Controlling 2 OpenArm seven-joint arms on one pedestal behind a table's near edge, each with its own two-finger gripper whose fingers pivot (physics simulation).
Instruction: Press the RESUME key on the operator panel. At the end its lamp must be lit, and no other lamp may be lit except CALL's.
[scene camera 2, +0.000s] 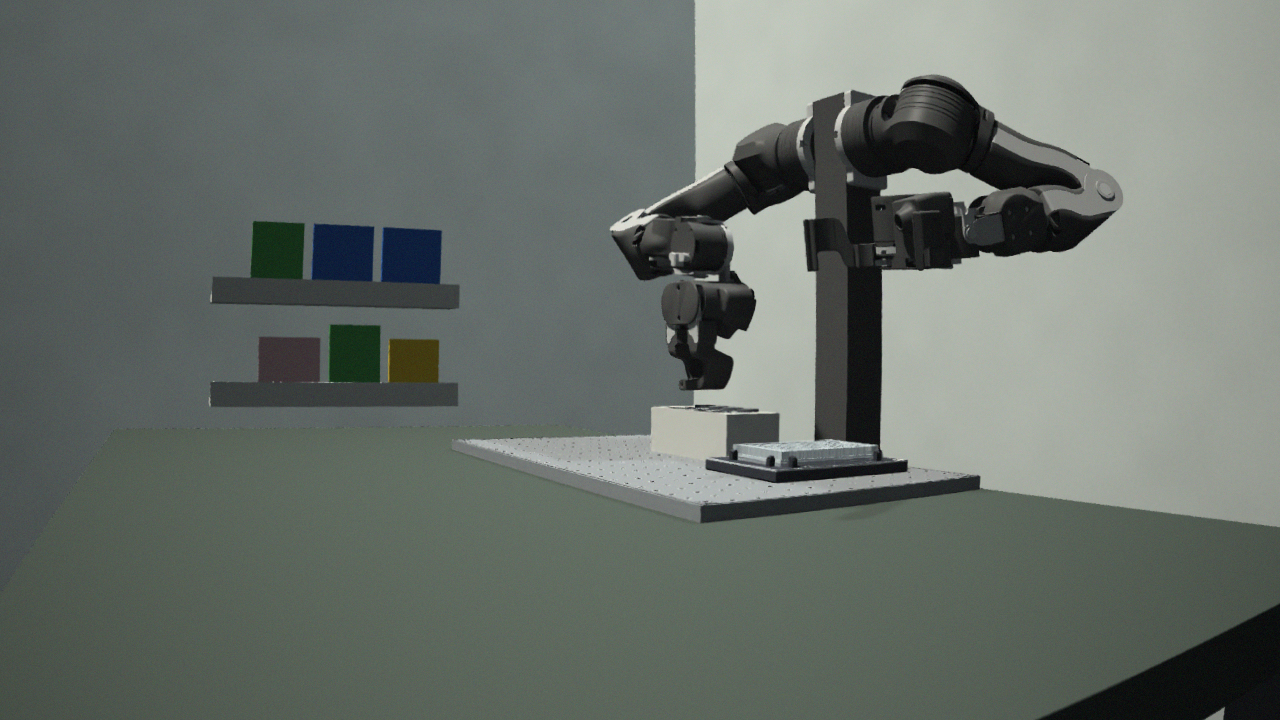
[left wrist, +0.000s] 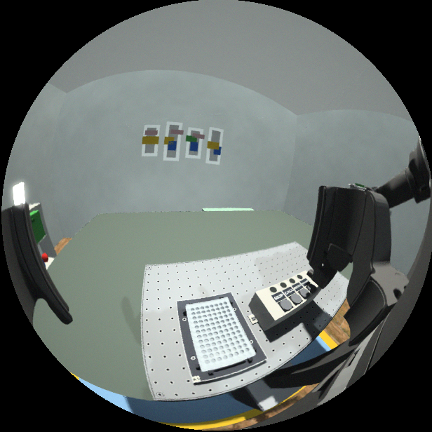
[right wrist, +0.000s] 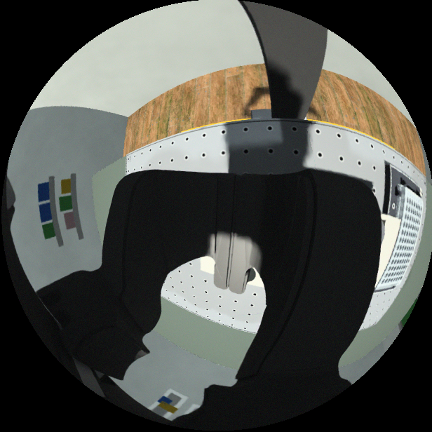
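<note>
The operator panel (scene camera 2: 687, 432) (left wrist: 267, 305) (right wrist: 390, 240) is a cream box with a row of round grey keys and dark lamps. In the left wrist view the SKIP key (left wrist: 285, 305) and CALL key (left wrist: 296, 299) show, and no lamp looks lit. The RESUME key, at the row's right end there, is largely hidden by my right gripper. My right gripper (scene camera 2: 687, 385) (right wrist: 230, 290) is shut and empty, pointing down just above the panel; contact cannot be made out. My left gripper (scene camera 2: 823, 243) (left wrist: 191, 292) is open and empty, high beside the pedestal.
A white well plate (scene camera 2: 805, 453) (left wrist: 220, 332) (right wrist: 407, 240) sits in a dark holder beside the panel. Both stand on a perforated board (scene camera 2: 572, 456) (left wrist: 162, 320) (right wrist: 200, 300). The pedestal post (scene camera 2: 832, 358) rises behind them. Wall shelves (scene camera 2: 333, 292) hold coloured blocks at the left.
</note>
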